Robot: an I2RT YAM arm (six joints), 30 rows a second.
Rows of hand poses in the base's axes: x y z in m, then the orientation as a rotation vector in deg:
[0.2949 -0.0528 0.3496 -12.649 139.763 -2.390]
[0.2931 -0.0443 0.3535 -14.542 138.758 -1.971]
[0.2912 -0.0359 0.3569 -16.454 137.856 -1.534]
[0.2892 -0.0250 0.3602 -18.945 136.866 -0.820]
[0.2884 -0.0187 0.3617 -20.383 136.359 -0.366]
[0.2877 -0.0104 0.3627 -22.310 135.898 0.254]
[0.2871 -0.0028 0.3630 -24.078 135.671 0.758]
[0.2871 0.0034 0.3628 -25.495 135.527 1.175]
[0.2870 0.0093 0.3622 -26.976 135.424 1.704]
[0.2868 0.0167 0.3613 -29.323 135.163 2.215]
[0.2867 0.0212 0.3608 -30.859 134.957 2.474]
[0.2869 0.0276 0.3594 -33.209 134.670 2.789]
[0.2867 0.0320 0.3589 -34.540 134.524 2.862]
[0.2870 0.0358 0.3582 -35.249 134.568 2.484]
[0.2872 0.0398 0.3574 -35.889 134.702 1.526]
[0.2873 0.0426 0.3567 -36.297 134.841 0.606]
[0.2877 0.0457 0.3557 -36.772 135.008 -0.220]
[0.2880 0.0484 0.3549 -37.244 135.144 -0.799]
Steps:
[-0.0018 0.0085 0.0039 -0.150 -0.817 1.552]
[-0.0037 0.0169 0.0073 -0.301 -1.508 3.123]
[-0.0057 0.0278 0.0106 -0.406 -2.182 5.201]
[-0.0065 0.0341 0.0121 -0.441 -2.487 6.410]
[-0.0072 0.0424 0.0131 -0.494 -2.660 8.014]
[-0.0078 0.0500 0.0134 -0.600 -2.610 9.448]
[-0.0078 0.0562 0.0132 -0.680 -2.518 10.595]
[-0.0079 0.0621 0.0126 -0.698 -2.356 11.812]
[-0.0081 0.0695 0.0117 -0.962 -2.194 13.663]
[-0.0082 0.0740 0.0112 -1.190 -2.112 14.859]
[-0.0080 0.0804 0.0098 -1.600 -1.940 16.660]
[-0.0082 0.0848 0.0093 -1.911 -1.821 17.649]
[-0.0079 0.0886 0.0086 -2.384 -1.668 18.047]
[-0.0077 0.0926 0.0078 -3.261 -1.482 18.230]
[-0.0076 0.0954 0.0071 -4.046 -1.328 18.257]
[-0.0072 0.0985 0.0061 -4.782 -1.122 18.352]
[-0.0069 0.1012 0.0053 -5.336 -0.927 18.513]

